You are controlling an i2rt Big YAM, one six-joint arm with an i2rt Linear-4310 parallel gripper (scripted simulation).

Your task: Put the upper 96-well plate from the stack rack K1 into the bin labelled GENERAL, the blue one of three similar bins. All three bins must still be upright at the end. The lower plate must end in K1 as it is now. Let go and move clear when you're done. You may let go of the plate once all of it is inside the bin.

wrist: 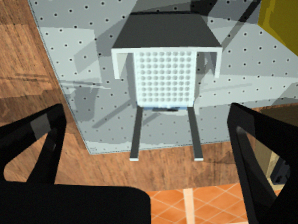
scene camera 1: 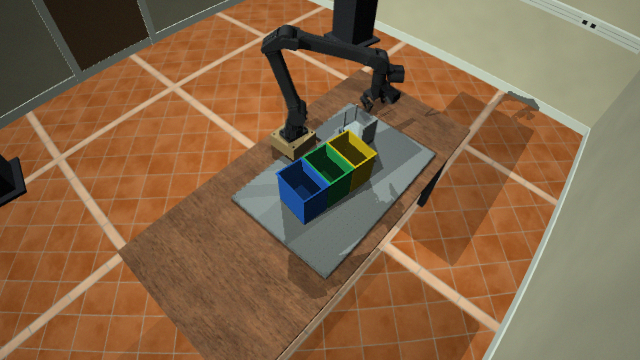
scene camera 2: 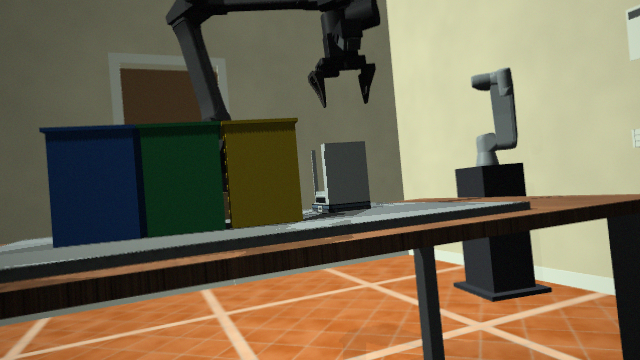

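Note:
My gripper is at [scene camera 2: 345, 105], and a white 96-well plate [wrist: 175, 70] is visible. A blue bin [scene camera 2: 96, 187], [scene camera 1: 299, 179] is out of frame in the wrist view. A green bin [scene camera 2: 182, 175], [scene camera 1: 336, 171] is likewise out of frame in the wrist view. I also see a yellow bin [scene camera 2: 261, 158], [scene camera 1: 352, 148].

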